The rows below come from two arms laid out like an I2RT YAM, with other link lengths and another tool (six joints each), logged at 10 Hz.
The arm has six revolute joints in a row. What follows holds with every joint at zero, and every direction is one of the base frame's. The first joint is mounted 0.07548 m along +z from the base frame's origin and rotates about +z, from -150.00 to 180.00 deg. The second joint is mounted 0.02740 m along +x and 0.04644 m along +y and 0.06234 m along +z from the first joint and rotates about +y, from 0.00 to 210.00 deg. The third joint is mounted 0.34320 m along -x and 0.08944 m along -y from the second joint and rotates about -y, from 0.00 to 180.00 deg. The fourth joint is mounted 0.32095 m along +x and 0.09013 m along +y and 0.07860 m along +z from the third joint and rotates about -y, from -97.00 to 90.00 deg. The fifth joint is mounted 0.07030 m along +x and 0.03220 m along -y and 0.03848 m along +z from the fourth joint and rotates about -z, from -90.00 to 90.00 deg. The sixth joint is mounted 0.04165 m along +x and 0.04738 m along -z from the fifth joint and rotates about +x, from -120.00 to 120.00 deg. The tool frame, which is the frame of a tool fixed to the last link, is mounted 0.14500 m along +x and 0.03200 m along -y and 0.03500 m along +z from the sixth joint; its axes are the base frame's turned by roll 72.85, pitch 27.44 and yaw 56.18 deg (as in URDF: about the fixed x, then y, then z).
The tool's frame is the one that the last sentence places.
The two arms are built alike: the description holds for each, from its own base.
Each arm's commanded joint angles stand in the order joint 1, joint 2, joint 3, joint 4, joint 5, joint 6.
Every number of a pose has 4 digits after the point. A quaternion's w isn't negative.
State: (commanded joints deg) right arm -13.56 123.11 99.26 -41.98 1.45 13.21; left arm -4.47 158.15 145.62 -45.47 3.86 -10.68
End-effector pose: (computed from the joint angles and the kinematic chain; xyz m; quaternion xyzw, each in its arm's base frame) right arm 0.6361 -0.1832 0.1413 0.6621 0.6482 -0.0818 0.3671; left arm 0.8337 -0.0878 0.0732 0.4317 0.7631 -0.0412 0.4791
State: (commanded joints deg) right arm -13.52 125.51 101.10 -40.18 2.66 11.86; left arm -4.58 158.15 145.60 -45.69 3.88 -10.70
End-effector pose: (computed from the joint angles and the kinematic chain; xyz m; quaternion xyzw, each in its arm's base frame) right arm 0.6515 -0.1898 0.1339 0.6522 0.6486 -0.0857 0.3829; left arm 0.8327 -0.0894 0.0724 0.4323 0.7638 -0.0426 0.4775
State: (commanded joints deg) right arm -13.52 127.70 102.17 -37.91 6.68 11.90; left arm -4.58 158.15 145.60 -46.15 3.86 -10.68
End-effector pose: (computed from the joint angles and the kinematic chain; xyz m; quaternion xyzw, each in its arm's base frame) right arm 0.6602 -0.2051 0.1257 0.6496 0.6342 -0.1113 0.4043; left arm 0.8311 -0.0892 0.0711 0.4324 0.7657 -0.0439 0.4742
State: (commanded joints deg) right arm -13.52 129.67 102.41 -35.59 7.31 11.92; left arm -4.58 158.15 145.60 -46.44 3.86 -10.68
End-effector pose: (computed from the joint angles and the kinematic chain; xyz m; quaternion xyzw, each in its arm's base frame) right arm 0.6684 -0.2091 0.1105 0.6493 0.6302 -0.1136 0.4103; left arm 0.8301 -0.0891 0.0703 0.4324 0.7669 -0.0449 0.4722
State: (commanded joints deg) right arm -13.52 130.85 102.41 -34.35 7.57 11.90; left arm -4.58 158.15 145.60 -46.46 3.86 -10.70
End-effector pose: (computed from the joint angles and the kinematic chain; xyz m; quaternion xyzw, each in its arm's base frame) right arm 0.6720 -0.2108 0.0997 0.6489 0.6294 -0.1153 0.4116; left arm 0.8300 -0.0891 0.0702 0.4322 0.7670 -0.0449 0.4721
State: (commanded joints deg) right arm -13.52 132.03 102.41 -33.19 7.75 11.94; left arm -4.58 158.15 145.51 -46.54 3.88 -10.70
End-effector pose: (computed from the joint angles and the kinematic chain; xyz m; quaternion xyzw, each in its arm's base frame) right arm 0.6751 -0.2121 0.0886 0.6491 0.6288 -0.1167 0.4120; left arm 0.8294 -0.0891 0.0693 0.4322 0.7677 -0.0456 0.4709
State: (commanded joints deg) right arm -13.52 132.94 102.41 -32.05 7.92 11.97; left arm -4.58 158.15 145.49 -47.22 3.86 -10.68
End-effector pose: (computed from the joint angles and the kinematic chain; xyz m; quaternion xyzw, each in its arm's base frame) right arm 0.6781 -0.2134 0.0806 0.6492 0.6273 -0.1170 0.4140; left arm 0.8269 -0.0889 0.0672 0.4323 0.7705 -0.0477 0.4660
